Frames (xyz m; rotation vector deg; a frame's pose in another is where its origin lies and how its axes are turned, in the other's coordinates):
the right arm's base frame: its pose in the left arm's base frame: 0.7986 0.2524 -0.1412 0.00 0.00 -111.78
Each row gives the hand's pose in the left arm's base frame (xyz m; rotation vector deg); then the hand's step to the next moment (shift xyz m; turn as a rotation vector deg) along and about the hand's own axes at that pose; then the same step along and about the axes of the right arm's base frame.
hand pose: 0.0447 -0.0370 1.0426 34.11 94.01 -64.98
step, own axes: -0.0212 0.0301 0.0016 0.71 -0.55 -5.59
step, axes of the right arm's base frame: -0.0258 0.0251 0.0077 -3.09 -4.74 -0.18
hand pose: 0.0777 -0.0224 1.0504 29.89 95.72 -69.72
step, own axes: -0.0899 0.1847 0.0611 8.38 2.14 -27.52
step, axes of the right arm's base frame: -0.1135 0.1814 -0.0114 -16.81 -22.22 -7.48
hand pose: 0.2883 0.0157 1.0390 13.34 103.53 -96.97
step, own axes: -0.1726 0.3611 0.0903 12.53 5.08 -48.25
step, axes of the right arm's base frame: -0.1520 0.3243 -0.2001 -31.13 -37.05 -13.00
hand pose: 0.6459 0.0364 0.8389 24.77 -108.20 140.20
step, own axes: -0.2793 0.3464 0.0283 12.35 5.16 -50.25
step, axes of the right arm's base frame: -0.0064 0.2243 -0.3853 -32.81 -37.99 -13.58
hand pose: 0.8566 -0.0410 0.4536 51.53 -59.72 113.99
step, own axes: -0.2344 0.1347 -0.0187 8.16 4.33 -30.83
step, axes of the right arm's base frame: 0.0942 0.0414 -0.2507 -19.35 -24.35 -8.29
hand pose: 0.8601 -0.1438 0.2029 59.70 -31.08 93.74
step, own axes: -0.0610 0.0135 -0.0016 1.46 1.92 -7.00
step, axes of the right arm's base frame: 0.0370 0.0037 -0.0502 -3.60 -6.13 -2.07
